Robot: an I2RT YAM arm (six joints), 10 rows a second.
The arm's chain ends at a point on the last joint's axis. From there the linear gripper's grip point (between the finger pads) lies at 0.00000 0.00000 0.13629 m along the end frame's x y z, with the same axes.
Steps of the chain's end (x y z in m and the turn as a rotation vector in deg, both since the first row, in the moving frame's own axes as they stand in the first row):
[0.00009, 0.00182, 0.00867, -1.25, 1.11, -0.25]
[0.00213, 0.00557, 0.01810, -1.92, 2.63, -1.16]
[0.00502, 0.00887, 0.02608, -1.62, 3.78, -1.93]
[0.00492, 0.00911, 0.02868, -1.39, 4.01, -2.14]
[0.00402, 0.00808, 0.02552, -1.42, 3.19, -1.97]
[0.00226, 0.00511, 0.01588, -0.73, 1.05, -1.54]
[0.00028, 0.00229, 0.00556, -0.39, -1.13, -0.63]
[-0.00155, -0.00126, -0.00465, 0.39, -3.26, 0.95]
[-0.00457, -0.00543, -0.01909, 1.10, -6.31, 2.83]
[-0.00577, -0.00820, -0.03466, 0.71, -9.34, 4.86]
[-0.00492, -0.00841, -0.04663, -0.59, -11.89, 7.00]
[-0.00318, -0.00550, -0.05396, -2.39, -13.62, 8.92]
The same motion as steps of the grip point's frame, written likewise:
[0.00274, 0.00479, 0.00861, -1.25, 1.11, -0.25]
[0.00843, 0.01007, 0.01788, -1.92, 2.63, -1.16]
[0.01407, 0.01257, 0.02573, -1.62, 3.78, -1.93]
[0.01451, 0.01223, 0.02831, -1.39, 4.01, -2.14]
[0.01166, 0.01132, 0.02527, -1.42, 3.19, -1.97]
[0.00478, 0.00681, 0.01585, -0.73, 1.05, -1.54]
[-0.00240, 0.00323, 0.00553, -0.39, -1.13, -0.63]
[-0.00929, -0.00225, -0.00487, 0.39, -3.26, 0.95]
[-0.01948, -0.00841, -0.01994, 1.10, -6.31, 2.83]
[-0.02779, -0.01082, -0.03648, 0.71, -9.34, 4.86]
[-0.03302, -0.00874, -0.04956, -0.59, -11.89, 7.00]
[-0.03557, -0.00240, -0.05790, -2.39, -13.62, 8.92]

